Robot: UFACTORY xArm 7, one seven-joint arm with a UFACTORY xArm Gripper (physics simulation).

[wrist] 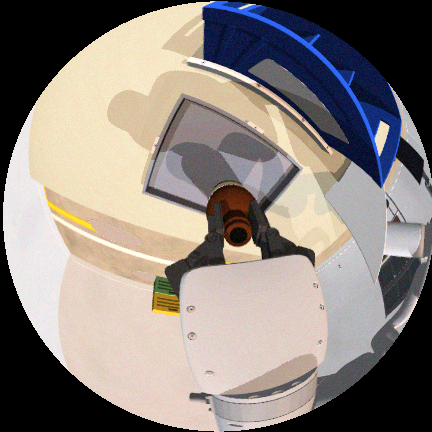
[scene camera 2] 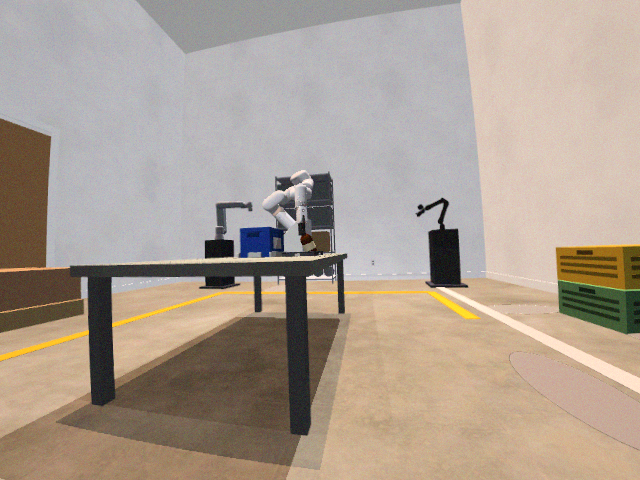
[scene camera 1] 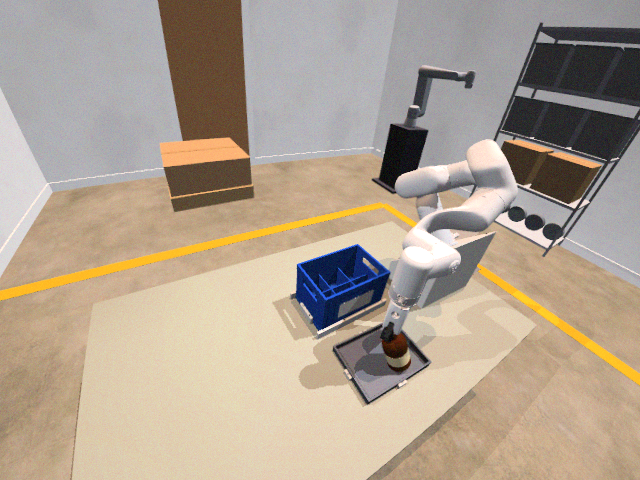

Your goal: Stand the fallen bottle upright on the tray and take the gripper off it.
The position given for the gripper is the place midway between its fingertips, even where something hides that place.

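The gripper (scene camera 1: 387, 334) is visible, and the wrist view shows the gripper too (wrist: 234, 210). A brown bottle (scene camera 1: 397, 354) can be seen as well, and the bottle (wrist: 234, 198) appears a second time, in a view that also has a white rail (wrist: 192, 61).
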